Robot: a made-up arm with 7 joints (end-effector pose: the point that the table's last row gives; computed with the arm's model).
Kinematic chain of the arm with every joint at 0, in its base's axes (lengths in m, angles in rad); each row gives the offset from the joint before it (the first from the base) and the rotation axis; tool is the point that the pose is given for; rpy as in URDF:
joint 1: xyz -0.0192 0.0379 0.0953 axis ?
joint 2: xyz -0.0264 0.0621 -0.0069 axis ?
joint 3: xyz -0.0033 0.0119 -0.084 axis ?
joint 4: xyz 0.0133 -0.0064 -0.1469 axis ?
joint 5: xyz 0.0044 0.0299 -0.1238 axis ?
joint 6: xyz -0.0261 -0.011 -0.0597 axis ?
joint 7: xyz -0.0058 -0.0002 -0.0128 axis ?
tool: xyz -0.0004 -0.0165 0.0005 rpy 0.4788 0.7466 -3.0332
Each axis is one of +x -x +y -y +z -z.
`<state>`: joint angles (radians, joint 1 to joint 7).
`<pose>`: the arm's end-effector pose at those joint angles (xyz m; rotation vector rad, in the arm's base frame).
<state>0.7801 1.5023 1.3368 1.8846 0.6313 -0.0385 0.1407</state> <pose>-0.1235 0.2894 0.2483 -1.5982 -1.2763 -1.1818</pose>
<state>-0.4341 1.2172 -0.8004 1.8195 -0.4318 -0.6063 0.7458</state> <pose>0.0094 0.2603 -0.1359 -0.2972 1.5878 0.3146</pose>
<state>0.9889 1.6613 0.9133 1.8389 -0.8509 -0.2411 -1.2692</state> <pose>-0.1570 0.2788 0.2849 0.1873 -2.2378 -1.8583</pose>
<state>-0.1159 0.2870 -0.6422 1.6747 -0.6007 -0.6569 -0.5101</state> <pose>0.1020 0.0623 -0.1838 -2.2394 0.4247 -0.0421</pose>
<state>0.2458 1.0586 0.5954 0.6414 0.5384 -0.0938 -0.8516</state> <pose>0.0966 0.4894 -0.0188 1.8013 1.9398 -0.8926</pose>
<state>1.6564 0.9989 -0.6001 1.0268 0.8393 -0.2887 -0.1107</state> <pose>0.2442 0.3185 0.2337 -2.6700 -0.4821 -0.3849</pose>
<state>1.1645 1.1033 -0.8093 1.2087 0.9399 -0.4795 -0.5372</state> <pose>0.2704 0.2950 0.0881 -2.7776 -0.5620 0.0688</pose>
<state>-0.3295 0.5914 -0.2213 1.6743 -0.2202 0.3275 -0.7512</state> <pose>0.0838 0.2160 -0.1819 -1.6686 -0.6096 1.2605</pose>
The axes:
joint 1: -y
joint 2: +x
joint 3: +z
joint 4: -y
joint 5: +z
joint 6: +y
joint 7: -x

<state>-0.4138 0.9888 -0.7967 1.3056 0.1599 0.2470 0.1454</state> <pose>-0.0442 0.2830 -0.2046 -0.6333 0.8373 1.8478</pose>
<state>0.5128 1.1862 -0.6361 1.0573 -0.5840 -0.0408 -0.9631</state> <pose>0.1977 0.4078 -0.0278 -1.0248 -1.0856 0.3071</pose>
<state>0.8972 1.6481 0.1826 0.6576 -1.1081 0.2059 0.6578</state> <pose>-0.0548 0.4895 0.2031 -0.6541 -1.2831 2.0829</pose>
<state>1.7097 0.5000 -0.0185 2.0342 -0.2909 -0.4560 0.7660</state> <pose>0.1086 0.2010 0.2803 -0.9649 -0.9447 -1.0132</pose>
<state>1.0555 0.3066 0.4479 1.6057 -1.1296 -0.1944 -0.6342</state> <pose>0.2352 0.3118 0.1267 -1.7253 -2.0559 -0.3598</pose>
